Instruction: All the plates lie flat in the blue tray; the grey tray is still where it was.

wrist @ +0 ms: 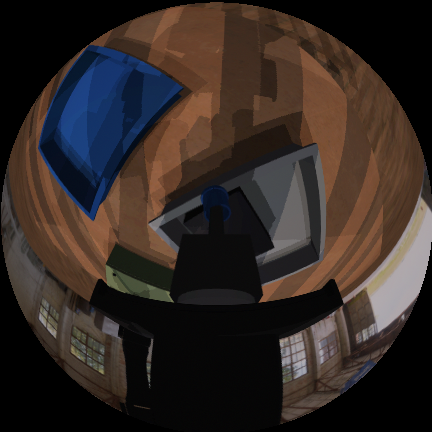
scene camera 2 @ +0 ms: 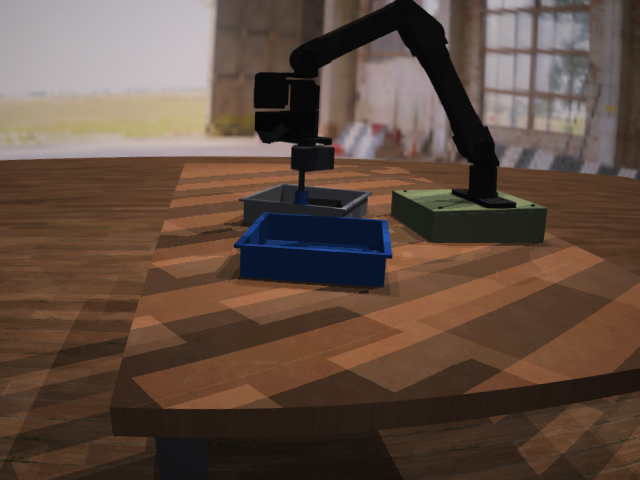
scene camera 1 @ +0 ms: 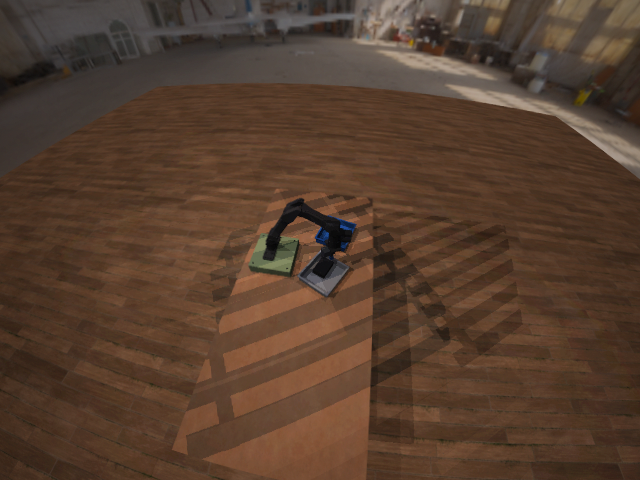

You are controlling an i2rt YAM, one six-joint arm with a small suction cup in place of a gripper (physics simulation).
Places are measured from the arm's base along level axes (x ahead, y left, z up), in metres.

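Pixels of known places: hand, tool point: (wrist: 215,194) (scene camera 2: 300,208) (scene camera 1: 331,258); arm's base, link origin: (scene camera 2: 482,200) (scene camera 1: 271,247).
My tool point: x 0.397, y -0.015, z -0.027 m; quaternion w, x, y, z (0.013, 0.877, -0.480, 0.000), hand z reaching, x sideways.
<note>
Ahead of a thing's pixels: the offset from my tool point to its top centre. "spot": to the spot under its first point. Level surfaces: height alone.
The blue tray {0.009 m ahead, 0.238 m left, 0.009 m up} (scene camera 1: 348,224) (scene camera 2: 313,267) (wrist: 80,160) stands on the wooden table; flat blue shapes lie on its floor {spot: 0.009 m back, 0.150 m left, 0.038 m down} (scene camera 2: 318,245). The grey tray {0.037 m back, 0.106 m right, 0.009 m up} (scene camera 1: 328,287) (scene camera 2: 263,208) (wrist: 312,189) stands right behind it in scene camera 2. A dark plate {0.044 m back, 0.058 m right, 0.001 m down} (wrist: 252,221) (scene camera 2: 329,202) lies flat in the grey tray. My suction cup (scene camera 2: 301,196) (wrist: 216,198) is down inside the grey tray over the plate's edge. Nothing hangs from it. I cannot tell whether it touches the plate.
The arm's green base block (scene camera 1: 276,259) (scene camera 2: 468,219) (wrist: 130,270) stands beside the grey tray. The wooden table {0.041 m down} (scene camera 2: 318,343) spreads wide around both trays, with striped shadows across it.
</note>
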